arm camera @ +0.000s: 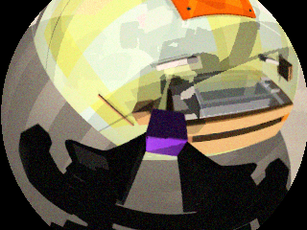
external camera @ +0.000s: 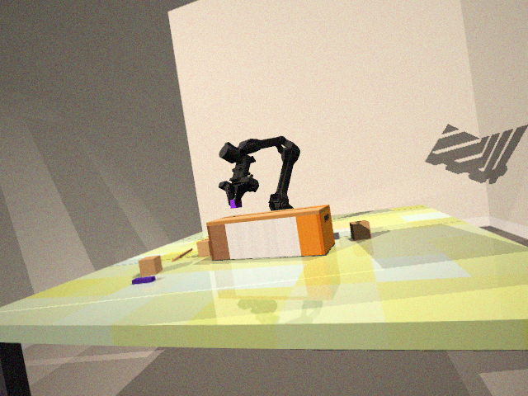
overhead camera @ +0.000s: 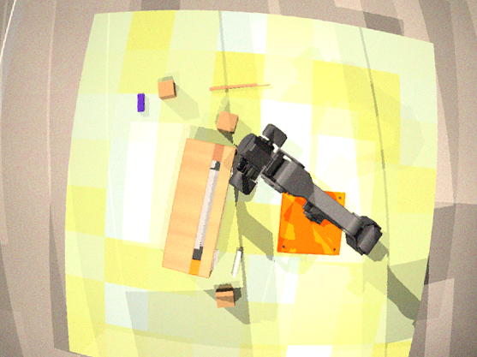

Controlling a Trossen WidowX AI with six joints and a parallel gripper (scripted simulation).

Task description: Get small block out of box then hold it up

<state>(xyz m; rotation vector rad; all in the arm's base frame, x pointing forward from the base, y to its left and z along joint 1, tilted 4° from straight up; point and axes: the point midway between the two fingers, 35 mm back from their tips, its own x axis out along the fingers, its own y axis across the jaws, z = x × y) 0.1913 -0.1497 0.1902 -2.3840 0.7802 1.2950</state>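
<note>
The purple block is 1 cm to the left of my gripper tip and 1 cm behind it. Round my gripper tip: thin stick 23 cm to the right, 16 cm below, 1 cm ahead; box 16 cm to the left, 11 cm ahead, 10 cm below.
</note>
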